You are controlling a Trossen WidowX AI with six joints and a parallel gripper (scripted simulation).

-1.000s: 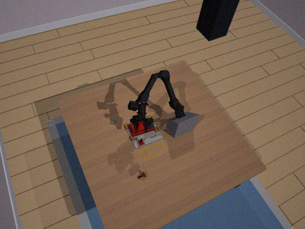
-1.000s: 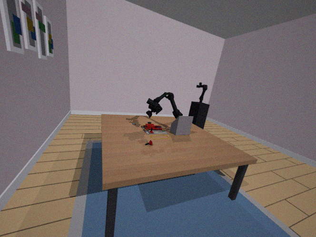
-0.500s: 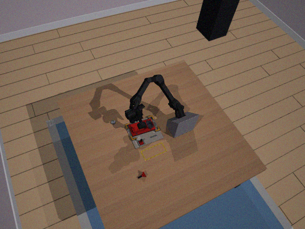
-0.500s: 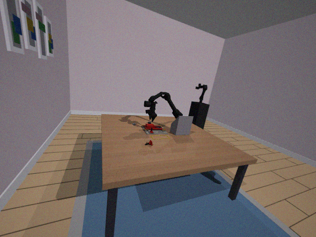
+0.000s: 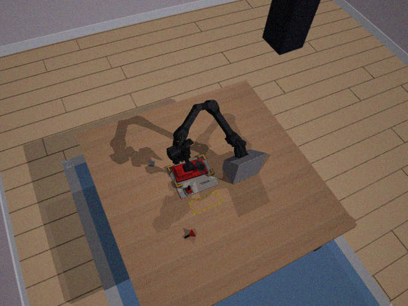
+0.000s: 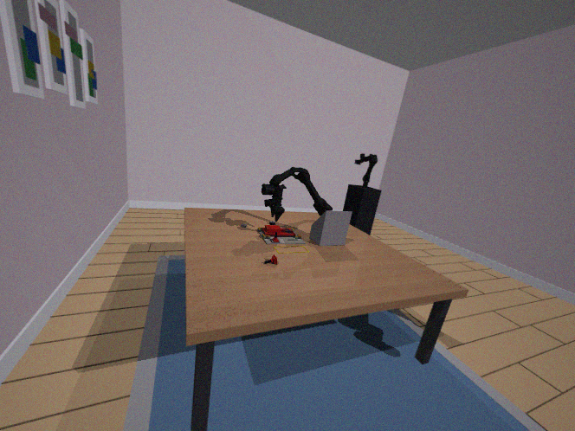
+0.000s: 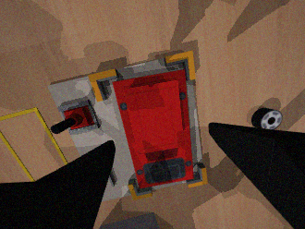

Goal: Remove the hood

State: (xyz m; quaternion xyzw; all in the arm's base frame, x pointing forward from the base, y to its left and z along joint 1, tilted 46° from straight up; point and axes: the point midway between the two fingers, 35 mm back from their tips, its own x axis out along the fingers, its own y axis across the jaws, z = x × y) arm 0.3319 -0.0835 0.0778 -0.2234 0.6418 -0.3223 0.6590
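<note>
The red hood lies 60 mm below my gripper tip. From my gripper tip the other things lie so: dark ring 80 mm behind, 190 mm to the right, 90 mm below.
</note>
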